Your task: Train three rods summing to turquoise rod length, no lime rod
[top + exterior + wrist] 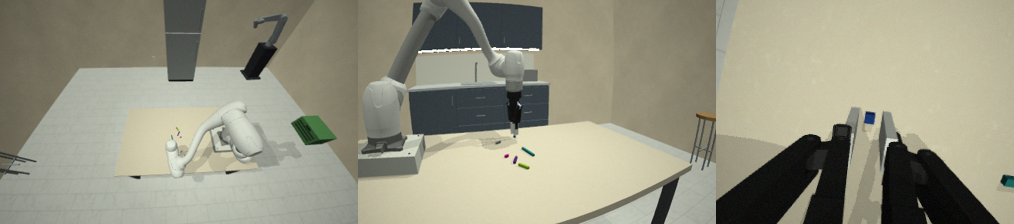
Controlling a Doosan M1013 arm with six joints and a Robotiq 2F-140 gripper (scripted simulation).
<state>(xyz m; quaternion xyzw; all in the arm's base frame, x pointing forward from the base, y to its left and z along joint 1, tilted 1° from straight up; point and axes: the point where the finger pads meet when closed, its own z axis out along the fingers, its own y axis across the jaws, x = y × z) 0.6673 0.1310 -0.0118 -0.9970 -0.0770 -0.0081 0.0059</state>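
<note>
Now: the small blue rod 5 cm below my hand. Round my hand: turquoise rod: 22 cm to the right, 5 cm below, 2 cm behind; then grey rod: 11 cm behind, 6 cm to the right, 5 cm below; then magenta rod: 23 cm to the right, 13 cm behind, 5 cm below.
</note>
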